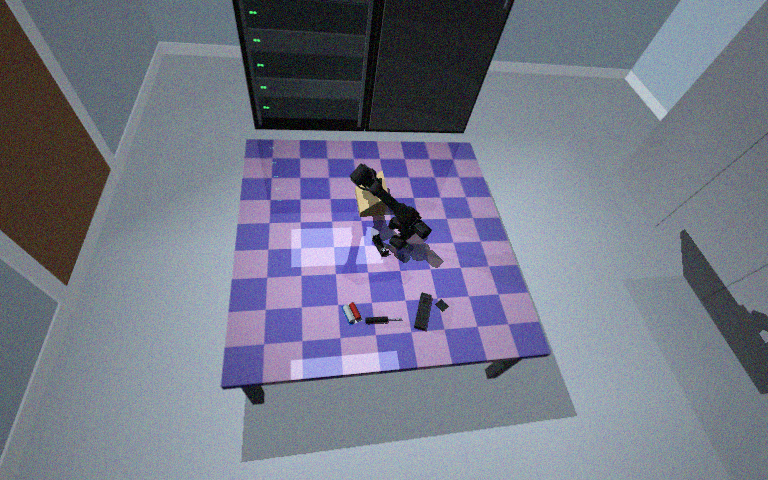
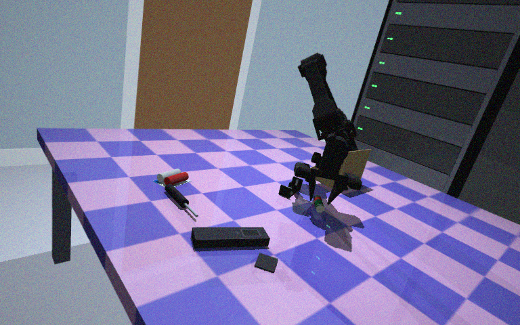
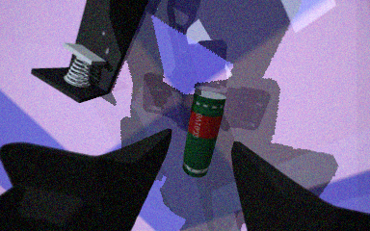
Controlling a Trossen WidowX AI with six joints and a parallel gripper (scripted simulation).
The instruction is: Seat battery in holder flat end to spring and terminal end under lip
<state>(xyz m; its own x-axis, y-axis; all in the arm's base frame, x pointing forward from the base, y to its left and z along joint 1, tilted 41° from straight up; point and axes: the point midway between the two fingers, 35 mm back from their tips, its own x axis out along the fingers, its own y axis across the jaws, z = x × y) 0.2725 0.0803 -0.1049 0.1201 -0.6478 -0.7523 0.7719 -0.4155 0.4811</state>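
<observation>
Right now my gripper tip is right at the battery. Round my gripper tip: black square (310 mm ahead, 150 mm to the left, 20 mm below); then black remote (340 mm ahead, 60 mm to the left); then screwdriver (380 mm ahead, 100 mm to the right, 10 mm below).
</observation>
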